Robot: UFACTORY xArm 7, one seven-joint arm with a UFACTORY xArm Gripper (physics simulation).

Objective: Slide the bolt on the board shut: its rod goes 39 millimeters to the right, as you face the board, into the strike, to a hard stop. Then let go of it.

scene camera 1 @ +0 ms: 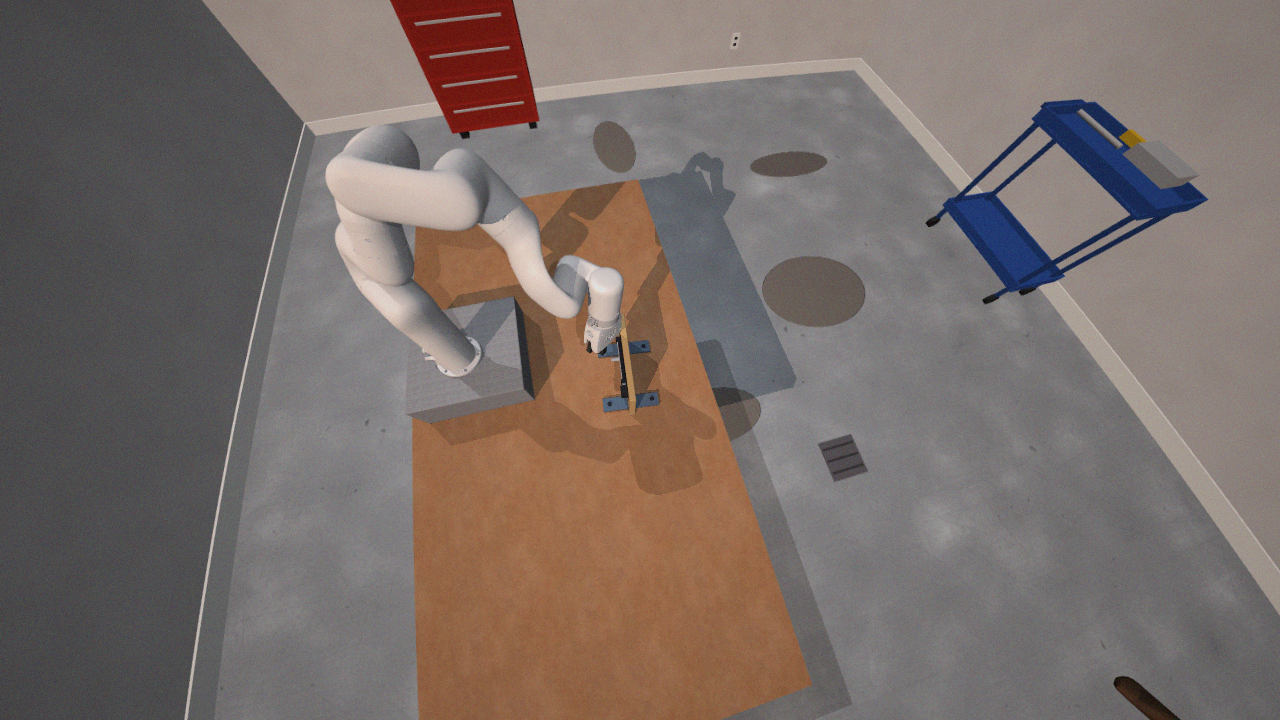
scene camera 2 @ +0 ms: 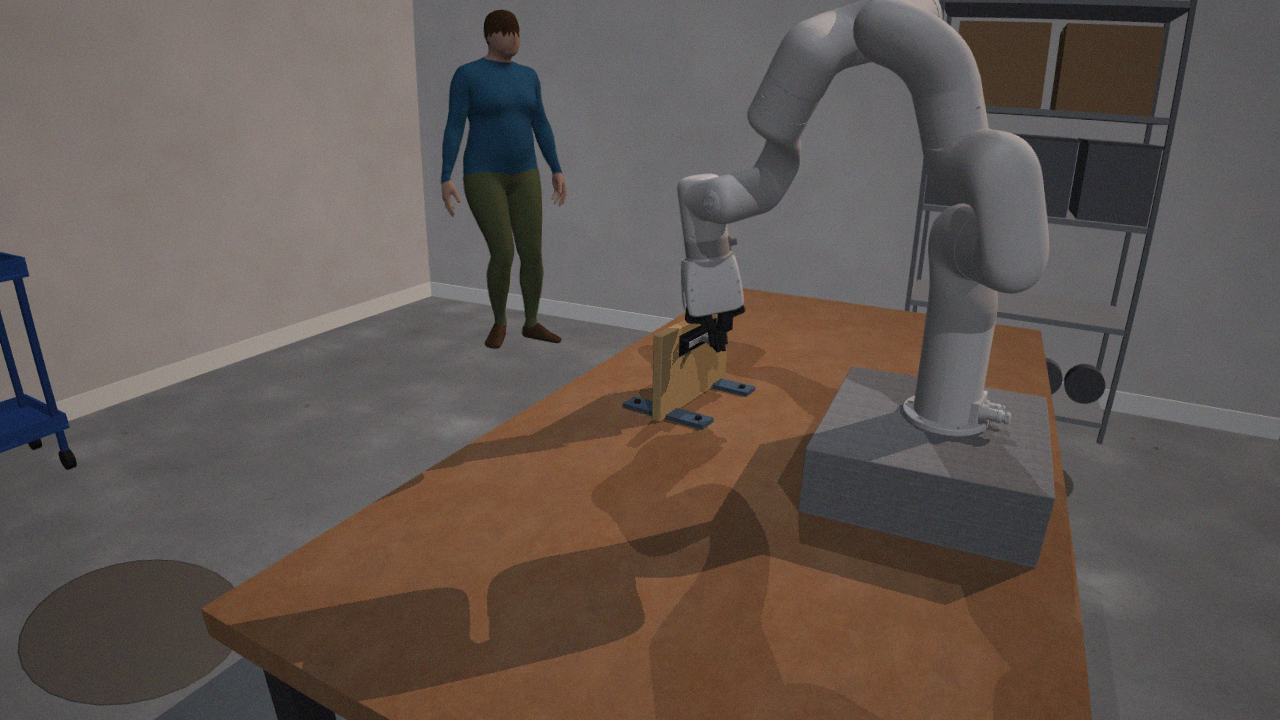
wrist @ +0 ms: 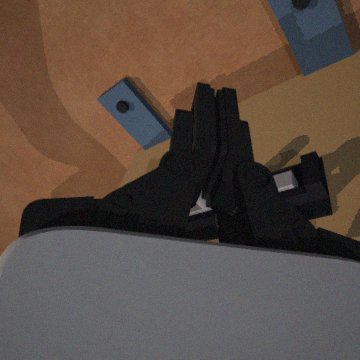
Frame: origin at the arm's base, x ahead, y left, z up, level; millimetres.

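Where they show: gripper, fingertip midpoint: [scene camera 1: 600,351] [scene camera 2: 719,349] [wrist: 207,112]; arm's base, origin of the base link: [scene camera 1: 460,356] [scene camera 2: 944,416].
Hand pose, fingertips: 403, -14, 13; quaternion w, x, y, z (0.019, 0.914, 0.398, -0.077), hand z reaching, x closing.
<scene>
Each offset is from my fingertips to the top centre of the thing, as dx, dy, dz. "spot": to the spot under its first point. Level surfaces: height alone.
The tan board {+74, -32, +38} [scene camera 1: 629,380] [scene camera 2: 687,383] [wrist: 285,112] stands upright on blue feet. Black bolt fittings run along its upper part on the arm's side. Parts of the light grey bolt rod {+59, -47, +8} [scene camera 2: 697,341] [wrist: 285,181] show between the fittings; in the wrist view a black bracket {spot: +49, +33, +14} [wrist: 316,186] is at its right. My gripper [scene camera 1: 597,347] [scene camera 2: 720,347] [wrist: 207,112] is shut, fingers together with nothing between them, pointing down close in front of the board at the bolt. The fingers hide the rod's middle, and the bolt's knob cannot be made out. Whether the rod is at its stop cannot be told.
The blue feet [scene camera 1: 631,401] [scene camera 2: 689,417] [wrist: 132,112] lie flat on the brown table {dz -124} [scene camera 1: 572,555] [scene camera 2: 501,510]. The arm's grey base block [scene camera 1: 483,385] [scene camera 2: 921,492] is beside them. A person [scene camera 2: 501,116] stands beyond the table. A blue cart [scene camera 1: 993,241] and red cabinet [scene camera 1: 492,71] are farther off.
</scene>
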